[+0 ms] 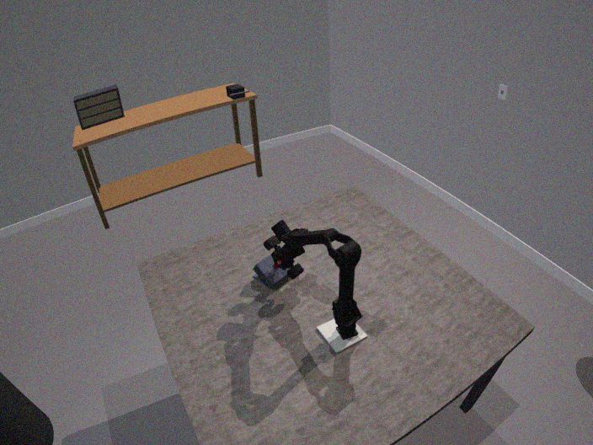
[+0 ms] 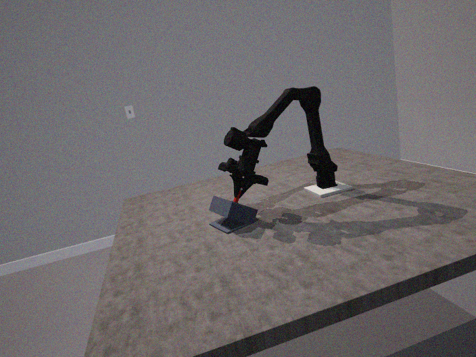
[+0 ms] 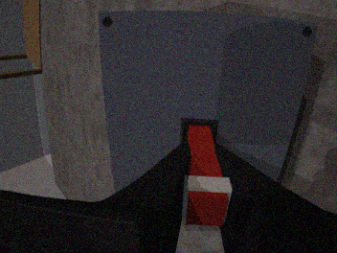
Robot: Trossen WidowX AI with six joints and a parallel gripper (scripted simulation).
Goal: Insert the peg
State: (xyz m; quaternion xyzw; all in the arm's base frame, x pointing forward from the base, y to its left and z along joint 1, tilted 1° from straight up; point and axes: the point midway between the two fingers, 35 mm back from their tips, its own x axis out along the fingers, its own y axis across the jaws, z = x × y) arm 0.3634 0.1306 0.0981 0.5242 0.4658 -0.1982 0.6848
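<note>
The red peg lies 10 mm behind my gripper tip and 10 mm above it. Also, from my gripper tip: grey sloped panel 40 mm below, 20 mm ahead, 10 mm to the left.
</note>
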